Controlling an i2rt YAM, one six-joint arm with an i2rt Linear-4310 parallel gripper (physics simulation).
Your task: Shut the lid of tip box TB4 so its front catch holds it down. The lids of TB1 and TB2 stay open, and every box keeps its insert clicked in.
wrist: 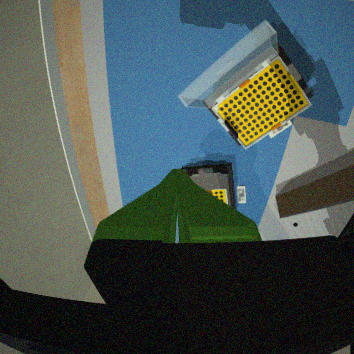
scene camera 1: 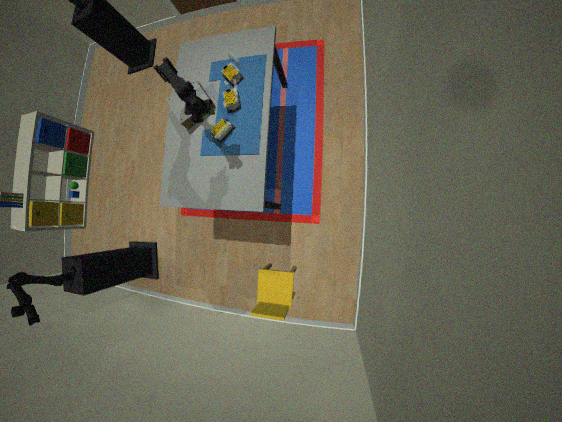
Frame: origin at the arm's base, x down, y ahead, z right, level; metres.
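Where they show: gripper, between the fingertips: [wrist: 176, 177] [scene camera 1: 214, 113]; arm's base, origin of its link: [wrist: 353, 239].
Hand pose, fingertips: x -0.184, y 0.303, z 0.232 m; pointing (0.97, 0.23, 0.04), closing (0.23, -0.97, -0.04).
Things, the pixels of their top centre, and the offset from my fingertips. "pt": a spot on its surface instead. Level surfaces: height alone.
- blue mat, height of its surface: dx +0.270 m
- nearest-to-block box, a spot on its surface: [scene camera 1: 222, 129] pt dz +0.049, dx +0.128, dy -0.011 m
- middle box, centre of its top: [wrist: 213, 215] [scene camera 1: 227, 97] dz -0.221, dx +0.204, dy -0.015 m
- third box, centre of its top: [scene camera 1: 229, 70] dz -0.433, dx +0.196, dy -0.008 m
- grey table, height of its surface: dx +0.273 m
- small white label, a spot on its surface: [wrist: 241, 194] pt dz -0.211, dx +0.268, dy -0.070 m
Three tip boxes with yellow inserts lie on the blue mat [scene camera 1: 250, 120] [wrist: 145, 75]; their names are too small or blurred to read. The nearest-to-block box [scene camera 1: 222, 129] [wrist: 263, 102] has its clear lid [wrist: 231, 65] tilted open, and its insert sits in it. The middle box [scene camera 1: 230, 99] [wrist: 209, 180] is partly hidden behind the green fingers in the wrist view; its dark rim and a corner of its insert show. The third box [scene camera 1: 232, 73] is at the far end of the row. My gripper [scene camera 1: 213, 111] [wrist: 176, 177] is shut and empty, above the table beside the middle box.
A brown block [scene camera 1: 189, 124] [wrist: 316, 192] lies on the grey table [scene camera 1: 215, 192] near the arm. A small white label [wrist: 241, 194] lies beside the middle box. A second black arm [scene camera 1: 22, 295] stands on a pedestal away from the table.
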